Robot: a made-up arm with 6 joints.
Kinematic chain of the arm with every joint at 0, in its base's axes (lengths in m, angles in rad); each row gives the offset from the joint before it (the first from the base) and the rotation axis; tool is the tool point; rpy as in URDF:
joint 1: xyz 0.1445 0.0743 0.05 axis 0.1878 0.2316 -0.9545
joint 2: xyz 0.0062 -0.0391 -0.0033 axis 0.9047 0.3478 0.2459
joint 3: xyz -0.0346 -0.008 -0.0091 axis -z
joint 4: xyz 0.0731 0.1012 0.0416 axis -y
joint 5: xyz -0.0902 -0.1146 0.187 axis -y
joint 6: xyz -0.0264 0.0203 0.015 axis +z
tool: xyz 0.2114 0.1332 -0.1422 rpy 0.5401 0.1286 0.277
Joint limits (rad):
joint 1: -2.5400..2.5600
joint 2: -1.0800..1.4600
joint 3: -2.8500..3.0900
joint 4: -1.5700..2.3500
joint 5: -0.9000..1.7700
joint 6: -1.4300..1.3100
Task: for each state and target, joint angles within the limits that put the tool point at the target. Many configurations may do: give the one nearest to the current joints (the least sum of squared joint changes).
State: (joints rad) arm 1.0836 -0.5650 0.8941 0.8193 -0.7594 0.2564
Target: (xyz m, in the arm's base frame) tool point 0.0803 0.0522 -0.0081
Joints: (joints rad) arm 1.6237 -0.2059 0.7741 0.4547 -0.9000 -0.4007
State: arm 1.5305 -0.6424 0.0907 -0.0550 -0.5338 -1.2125
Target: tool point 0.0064 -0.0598 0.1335
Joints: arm 1.4171 -0.4646 -0.0064 -0.0996 -0.2457 -1.2080
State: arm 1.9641 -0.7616 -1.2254 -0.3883 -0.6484 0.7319
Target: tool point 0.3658 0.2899 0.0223
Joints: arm 1.7232 -1.0800 -0.8667 -0.4967 -0.6470 0.9038
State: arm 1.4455 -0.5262 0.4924 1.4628 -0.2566 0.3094
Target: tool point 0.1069 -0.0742 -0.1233
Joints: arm 1.7537 -0.7909 0.8054 1.6895 -0.5291 0.6685
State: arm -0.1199 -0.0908 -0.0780 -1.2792 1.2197 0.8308
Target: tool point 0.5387 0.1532 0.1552
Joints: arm -0.0128 -0.0869 0.1879 -1.2603 1.6249 0.3091
